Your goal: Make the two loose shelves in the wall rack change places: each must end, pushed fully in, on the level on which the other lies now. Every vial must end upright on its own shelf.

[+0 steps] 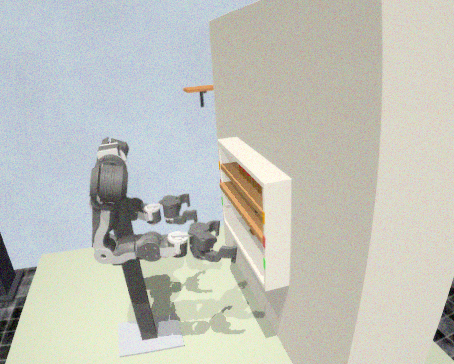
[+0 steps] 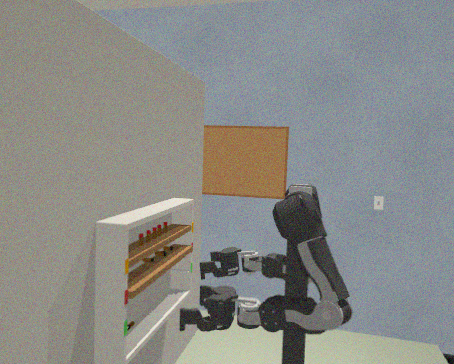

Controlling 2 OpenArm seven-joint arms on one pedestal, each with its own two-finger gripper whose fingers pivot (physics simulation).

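The white wall rack (image 1: 278,230) (image 2: 111,285) holds two brown shelves. The upper shelf (image 1: 231,169) (image 2: 182,230) lies at the orange marks and bears several upright red-capped vials (image 2: 154,233). The lower shelf (image 1: 234,198) (image 2: 165,266) lies at the red marks. Dark-capped vials (image 2: 161,253) on it look tipped over, though they are small and blurred. A small dark thing (image 2: 131,325), perhaps a fallen vial, shows by the green mark. My left gripper (image 1: 189,207) (image 2: 194,307) is open and empty, off the rack's front. My right gripper (image 1: 225,241) (image 2: 207,263) is open and empty before the rack, below shelf level.
The rack hangs on a grey wall (image 1: 310,100) (image 2: 65,125). Its white bottom ledge (image 2: 159,324) runs below the shelves. An orange board (image 1: 199,89) (image 2: 245,162) is on the far blue wall. The pedestal base (image 1: 130,342) stands on the pale floor.
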